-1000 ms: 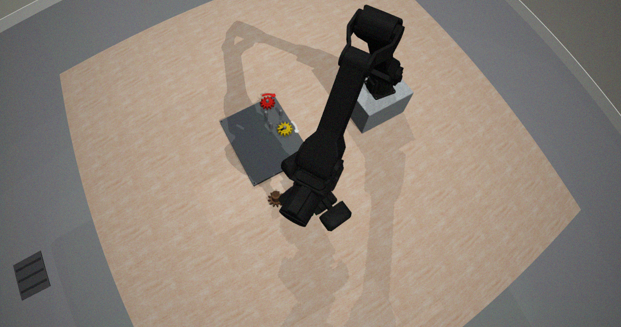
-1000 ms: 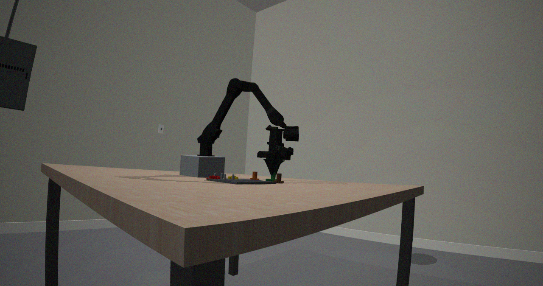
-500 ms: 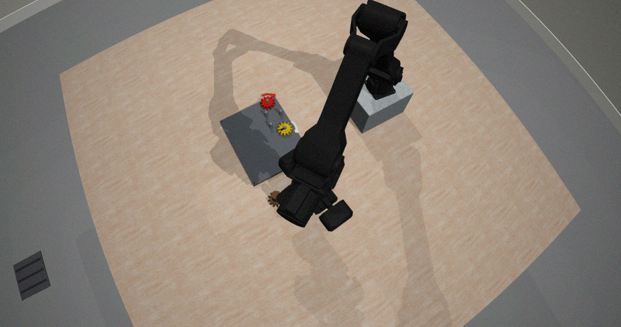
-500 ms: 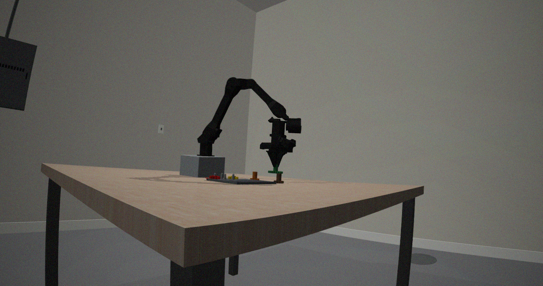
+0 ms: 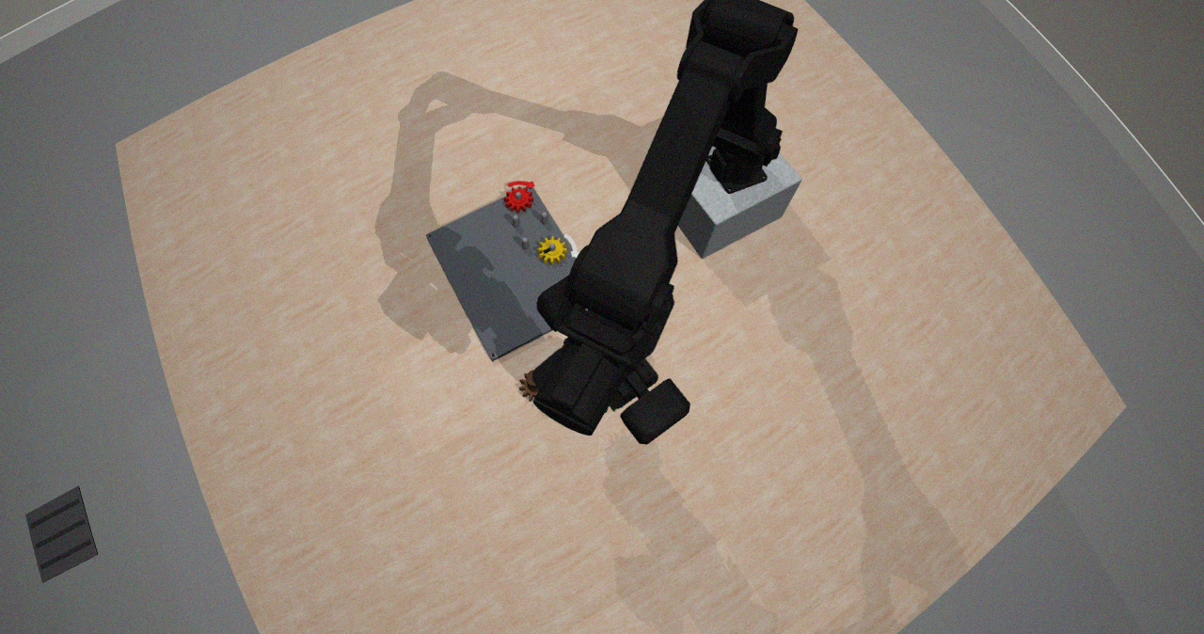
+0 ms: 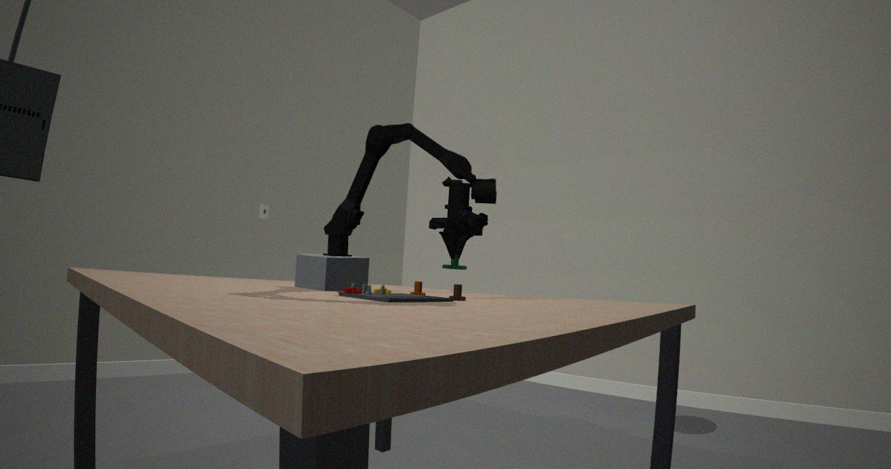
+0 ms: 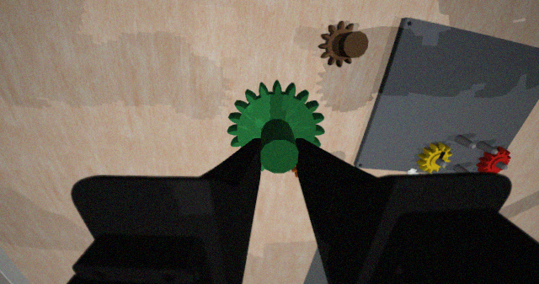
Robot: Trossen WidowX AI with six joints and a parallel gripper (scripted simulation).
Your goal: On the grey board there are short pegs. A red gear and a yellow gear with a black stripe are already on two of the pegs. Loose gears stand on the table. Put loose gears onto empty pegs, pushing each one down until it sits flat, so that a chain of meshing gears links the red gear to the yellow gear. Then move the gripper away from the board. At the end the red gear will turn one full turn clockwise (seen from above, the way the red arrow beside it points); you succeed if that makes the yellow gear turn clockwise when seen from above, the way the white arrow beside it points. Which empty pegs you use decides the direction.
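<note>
The red gear is 10 mm behind my gripper tip, 310 mm to the right of it and 90 mm below it. Also, from my gripper tip: orange gear 70 mm behind, 60 mm to the right, 90 mm below; then brown gear 70 mm ahead, 50 mm to the right, 90 mm below; then large green gear 10 mm below.
</note>
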